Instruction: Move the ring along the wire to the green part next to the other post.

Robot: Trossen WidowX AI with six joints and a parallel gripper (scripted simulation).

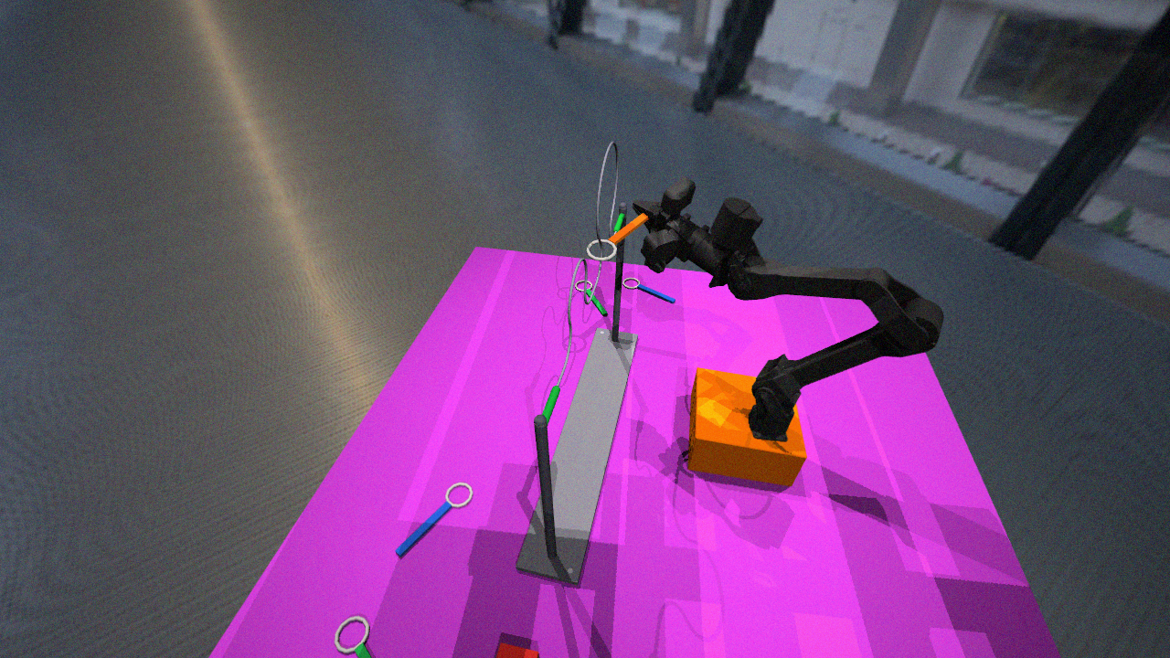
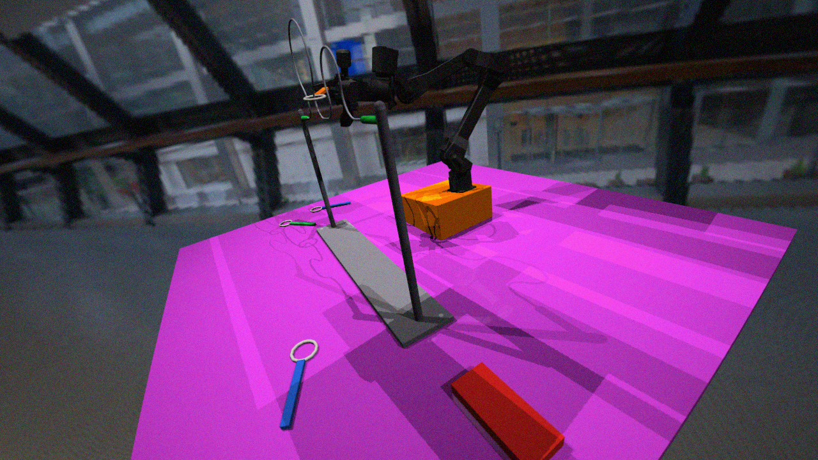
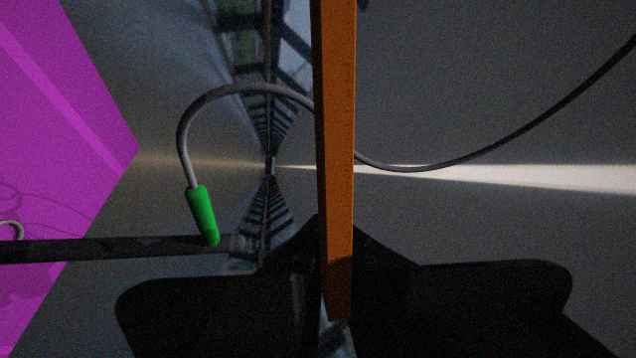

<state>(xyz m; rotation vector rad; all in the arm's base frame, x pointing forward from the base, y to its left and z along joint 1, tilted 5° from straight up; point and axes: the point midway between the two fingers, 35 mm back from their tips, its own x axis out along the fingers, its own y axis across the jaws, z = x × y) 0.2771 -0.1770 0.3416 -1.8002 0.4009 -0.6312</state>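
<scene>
Now: the ring with orange handle 2 cm ahead of my gripper tip, 9 cm to the left of it and 2 cm below it. From my gripper tip the other things lie so: red block: 13 cm ahead, 69 cm to the left, 43 cm below; then ring with blue handle: 32 cm ahead, 41 cm to the left, 44 cm below.
</scene>
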